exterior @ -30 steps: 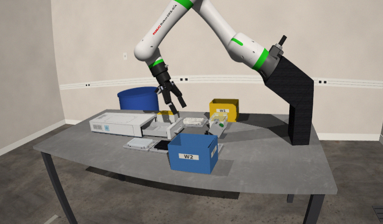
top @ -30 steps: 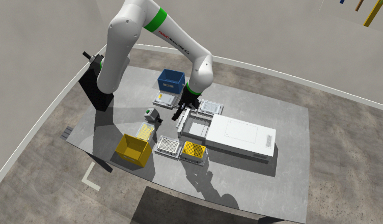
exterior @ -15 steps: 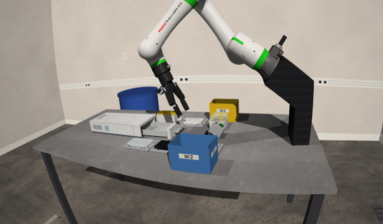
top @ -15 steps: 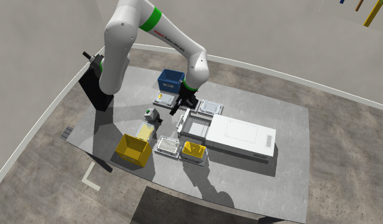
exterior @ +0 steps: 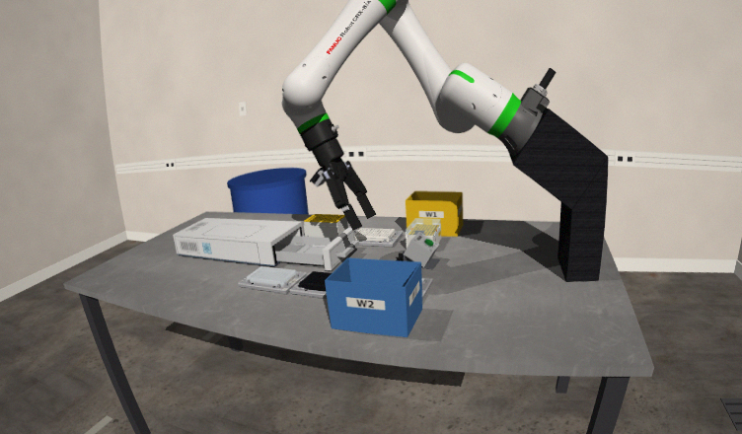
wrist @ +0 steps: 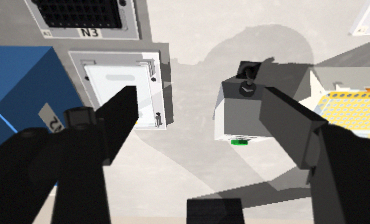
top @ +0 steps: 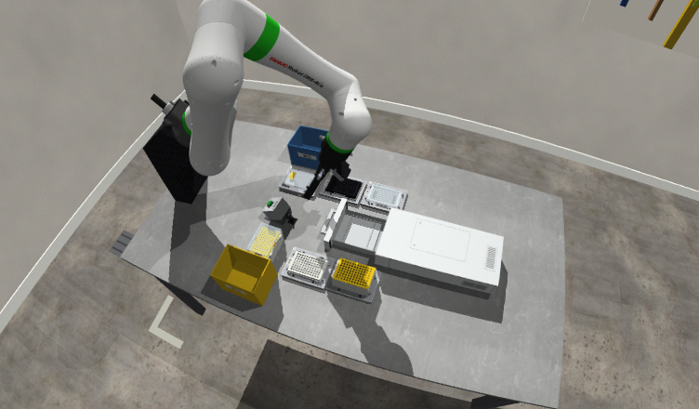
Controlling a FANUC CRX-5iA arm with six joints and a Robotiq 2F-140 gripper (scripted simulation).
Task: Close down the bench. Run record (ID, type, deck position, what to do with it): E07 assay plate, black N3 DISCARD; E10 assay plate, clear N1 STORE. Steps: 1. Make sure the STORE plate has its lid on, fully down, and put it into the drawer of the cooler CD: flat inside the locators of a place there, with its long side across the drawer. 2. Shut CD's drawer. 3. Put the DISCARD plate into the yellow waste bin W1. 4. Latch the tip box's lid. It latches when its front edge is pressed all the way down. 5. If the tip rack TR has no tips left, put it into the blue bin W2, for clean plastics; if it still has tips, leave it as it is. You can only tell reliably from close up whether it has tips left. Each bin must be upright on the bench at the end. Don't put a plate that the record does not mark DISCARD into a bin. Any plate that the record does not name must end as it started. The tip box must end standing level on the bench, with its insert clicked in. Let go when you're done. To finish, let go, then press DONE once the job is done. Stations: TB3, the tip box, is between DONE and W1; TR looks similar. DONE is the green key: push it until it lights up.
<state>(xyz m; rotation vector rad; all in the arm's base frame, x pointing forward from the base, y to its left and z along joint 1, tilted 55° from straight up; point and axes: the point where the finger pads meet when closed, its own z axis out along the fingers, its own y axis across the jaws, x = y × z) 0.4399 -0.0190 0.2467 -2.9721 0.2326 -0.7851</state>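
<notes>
Now: hand 15 cm above the clear lid, 14 cm to the right of it and 10 cm past it. The rest, counted from my hand: green DONE key 18 cm behind, 10 cm below, 3 cm to the right; then cooler drawer 21 cm ahead, 12 cm below, 11 cm to the right; then black assay plate 14 cm below, 12 cm to the left, 9 cm ahead.
</notes>
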